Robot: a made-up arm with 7 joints. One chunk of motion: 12 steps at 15 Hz.
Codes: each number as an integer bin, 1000 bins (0 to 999) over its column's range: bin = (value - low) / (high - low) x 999, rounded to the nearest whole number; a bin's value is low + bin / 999 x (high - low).
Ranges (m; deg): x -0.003..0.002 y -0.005..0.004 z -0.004..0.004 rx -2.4..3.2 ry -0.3..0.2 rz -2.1..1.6
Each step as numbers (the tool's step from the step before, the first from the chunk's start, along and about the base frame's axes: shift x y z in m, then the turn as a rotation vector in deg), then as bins.
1 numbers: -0.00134 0.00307 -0.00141 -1.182 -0.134 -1.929
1 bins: 332 896 323 217 332 46
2 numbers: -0.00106 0.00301 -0.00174 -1.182 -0.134 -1.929
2 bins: 388 889 282 217 332 46
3 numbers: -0.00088 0.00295 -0.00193 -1.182 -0.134 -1.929
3 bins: 424 882 258 217 332 46
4 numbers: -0.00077 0.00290 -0.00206 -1.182 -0.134 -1.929
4 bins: 446 877 242 217 332 46
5 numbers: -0.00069 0.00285 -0.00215 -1.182 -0.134 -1.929
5 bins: 462 871 231 217 332 46
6 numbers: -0.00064 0.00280 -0.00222 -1.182 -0.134 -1.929
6 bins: 472 866 222 217 332 46
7 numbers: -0.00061 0.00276 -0.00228 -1.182 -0.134 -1.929
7 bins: 478 861 215 217 332 46
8 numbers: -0.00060 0.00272 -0.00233 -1.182 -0.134 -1.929
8 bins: 480 857 209 217 332 46
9 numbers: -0.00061 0.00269 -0.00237 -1.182 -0.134 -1.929
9 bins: 478 854 204 217 332 46
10 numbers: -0.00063 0.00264 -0.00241 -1.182 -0.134 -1.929
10 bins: 474 848 199 217 332 46
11 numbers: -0.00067 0.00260 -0.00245 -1.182 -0.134 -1.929
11 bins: 466 844 194 217 332 46
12 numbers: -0.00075 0.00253 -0.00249 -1.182 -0.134 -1.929
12 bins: 450 836 189 217 332 46
